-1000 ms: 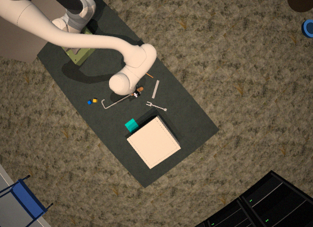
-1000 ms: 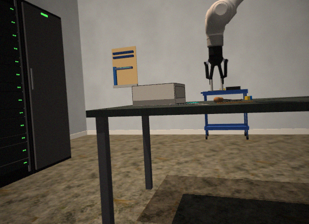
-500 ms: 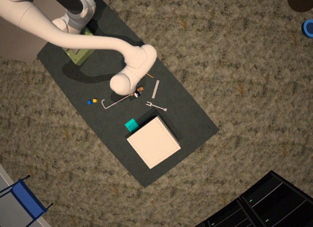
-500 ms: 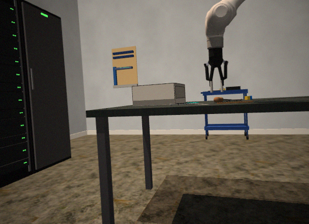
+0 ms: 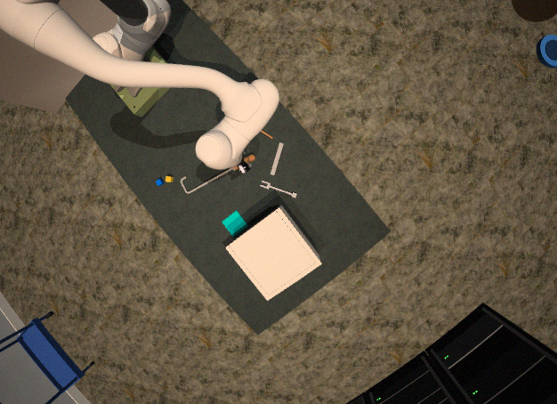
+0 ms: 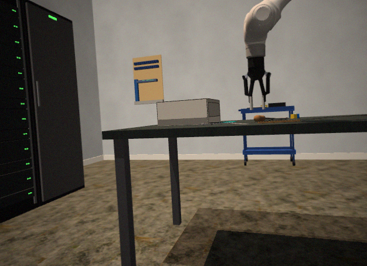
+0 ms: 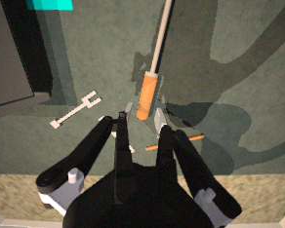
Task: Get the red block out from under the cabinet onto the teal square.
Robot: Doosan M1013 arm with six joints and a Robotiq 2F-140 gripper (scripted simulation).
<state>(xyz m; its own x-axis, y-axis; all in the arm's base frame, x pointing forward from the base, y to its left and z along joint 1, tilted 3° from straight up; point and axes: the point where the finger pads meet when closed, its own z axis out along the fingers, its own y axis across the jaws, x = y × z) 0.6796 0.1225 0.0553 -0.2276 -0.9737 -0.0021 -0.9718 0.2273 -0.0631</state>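
Right now my hand is 8 cm short of the flat grey bar, 11 cm to the right of it and 9 cm above it. Round my hand: fork-ended tool 19 cm ahead, 2 cm to the left, 9 cm below; then thin orange stick 9 cm behind, 13 cm to the left, 9 cm below; then long hook tool 7 cm behind, 14 cm to the right, 8 cm below.
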